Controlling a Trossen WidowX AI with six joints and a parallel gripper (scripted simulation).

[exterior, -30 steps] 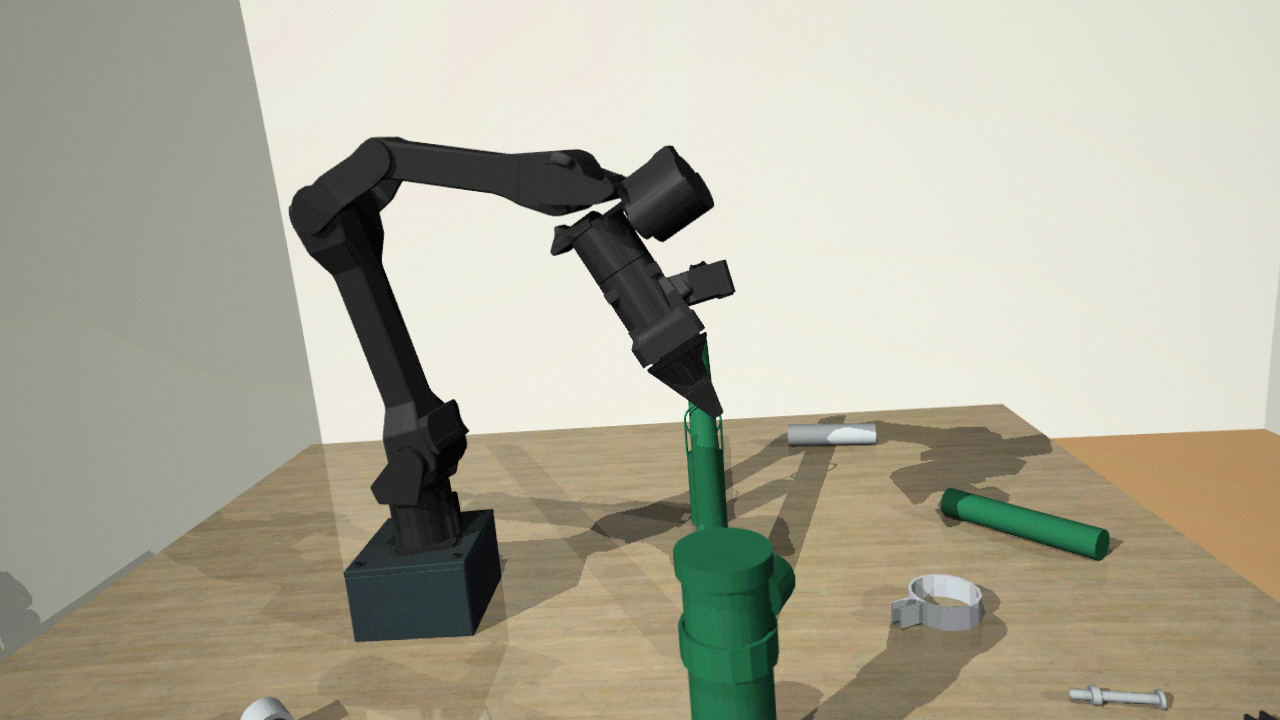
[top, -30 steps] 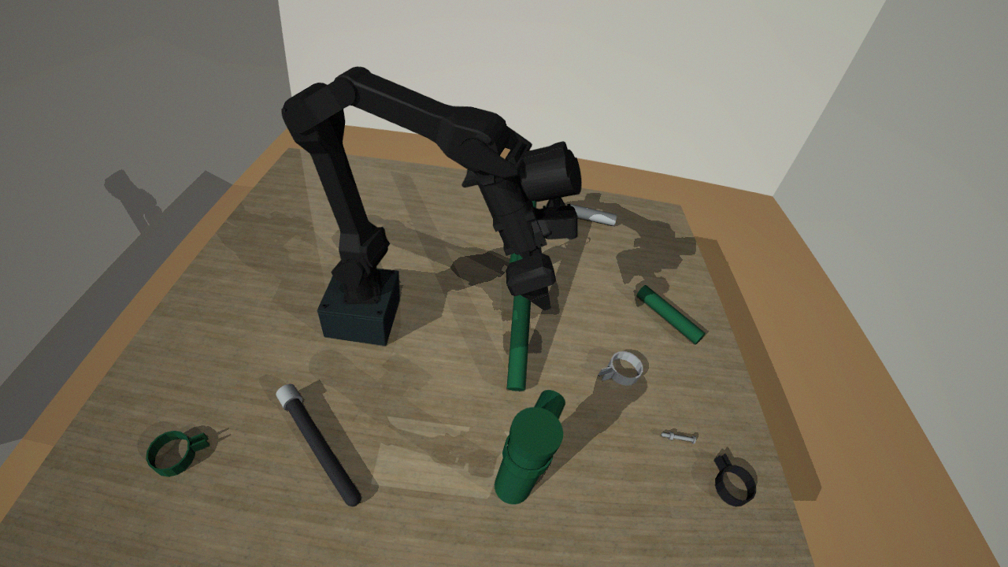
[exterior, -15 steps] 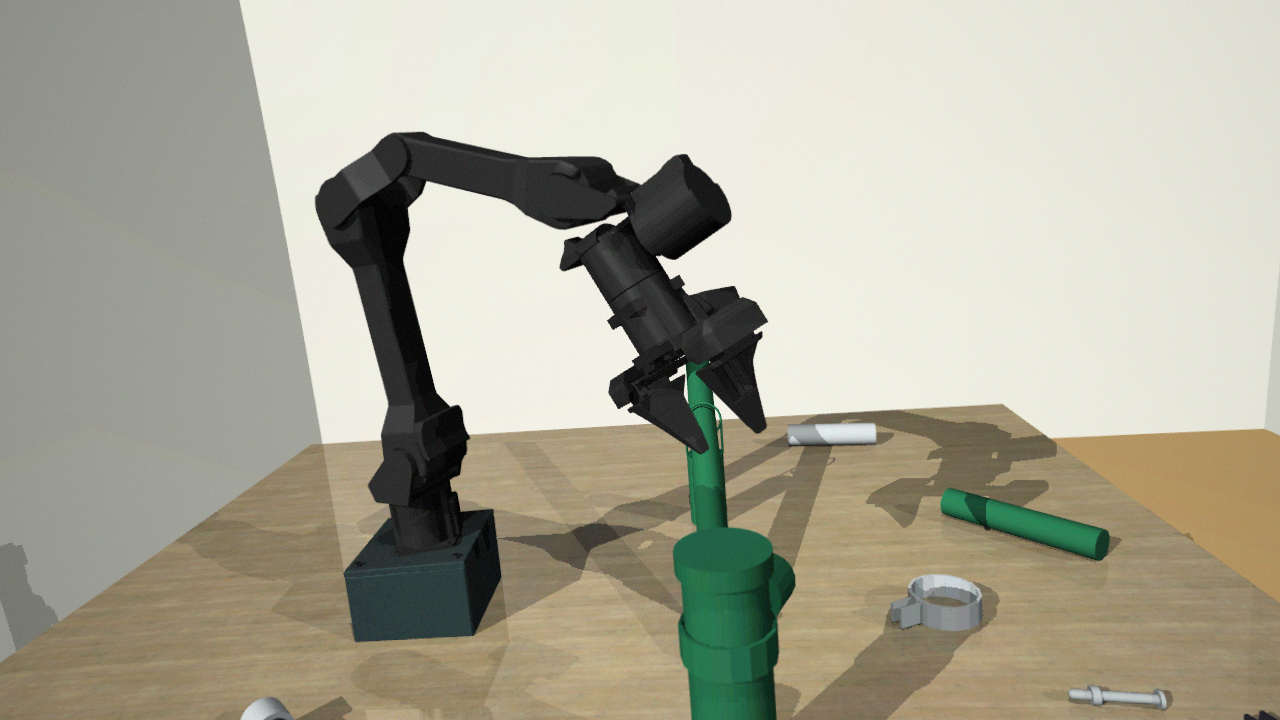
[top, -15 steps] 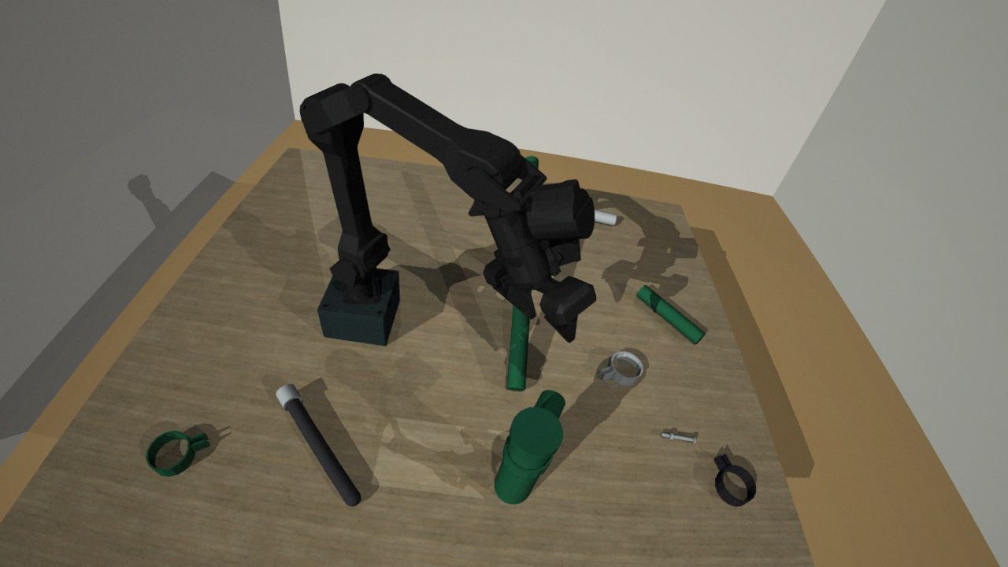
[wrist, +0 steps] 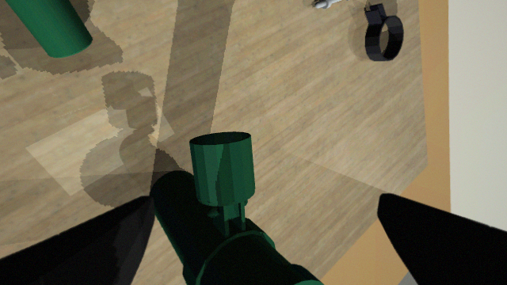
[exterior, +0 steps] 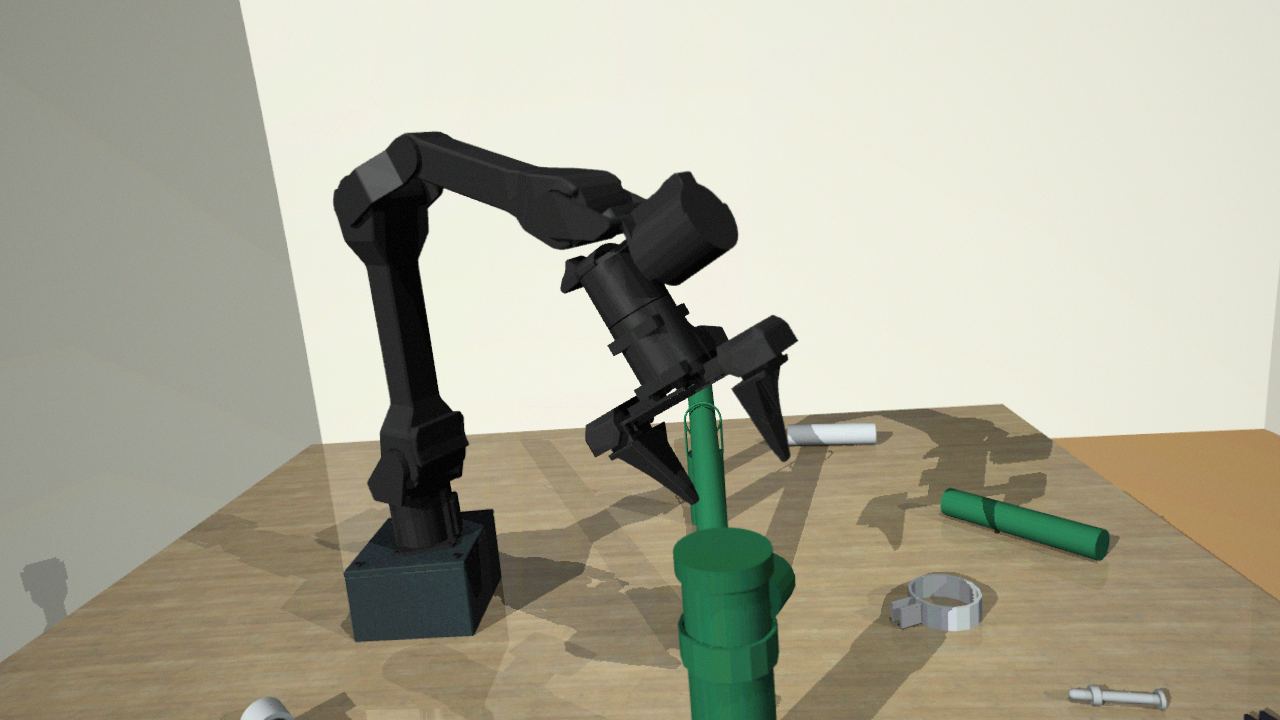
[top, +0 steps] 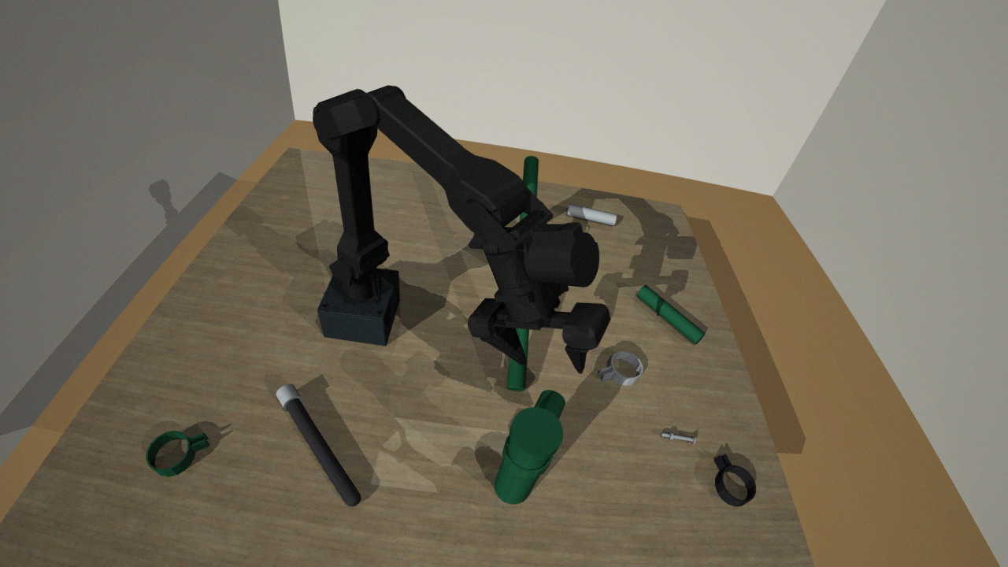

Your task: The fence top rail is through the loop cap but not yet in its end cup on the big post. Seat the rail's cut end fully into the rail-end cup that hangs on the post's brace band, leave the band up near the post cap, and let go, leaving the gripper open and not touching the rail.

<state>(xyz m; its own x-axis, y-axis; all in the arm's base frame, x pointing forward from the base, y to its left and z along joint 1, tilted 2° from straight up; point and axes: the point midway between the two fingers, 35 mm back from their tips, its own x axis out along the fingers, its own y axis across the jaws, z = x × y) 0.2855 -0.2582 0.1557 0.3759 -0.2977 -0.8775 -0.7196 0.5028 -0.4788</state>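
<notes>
My gripper tip is now 80 mm above the rail-end cup and 30 mm to the left of it. From my gripper tip the other things lie so: bolt (300 mm ahead, 210 mm below, 40 mm to the right); short green pipe (390 mm ahead, 270 mm to the left, 200 mm below).
</notes>
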